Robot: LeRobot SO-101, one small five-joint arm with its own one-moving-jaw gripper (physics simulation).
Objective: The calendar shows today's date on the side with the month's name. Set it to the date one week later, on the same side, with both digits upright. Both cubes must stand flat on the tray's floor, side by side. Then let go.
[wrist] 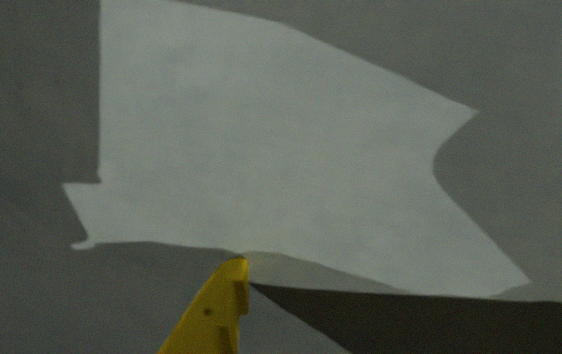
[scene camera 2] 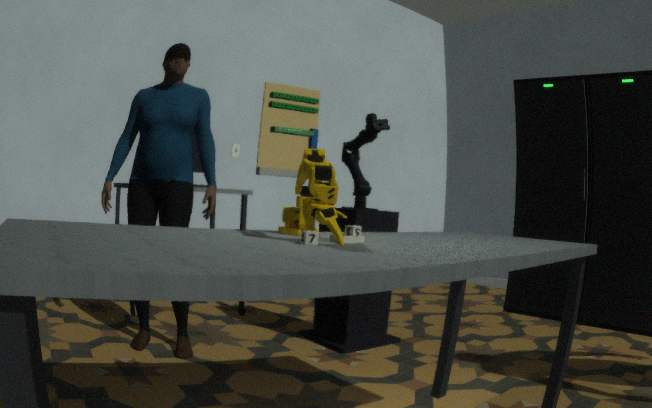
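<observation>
A white cube (scene camera 2: 310, 238) with a dark 7 on its near face is on the table, left of the tray. A second white cube (scene camera 2: 355, 231) is in the small white tray (scene camera 2: 354, 240); one face shows what looks like a 5, and a darker face beside it has a mark too small to read. My yellow gripper (scene camera 2: 344, 230) is open and empty, pointing down with its long jaw low between the loose cube and the tray's right part, partly hiding the tray. In the wrist view one notched yellow jaw shows over the table; neither cube nor the tray shows there.
The grey table (scene camera 2: 200, 260) (wrist: 260, 125) carries the yellow arm's base behind the loose cube. Shadows cross its surface. A black arm (scene camera 2: 356, 165) stands on a dark pedestal beyond the table. A person (scene camera 2: 167, 130) in blue stands behind the table on the left.
</observation>
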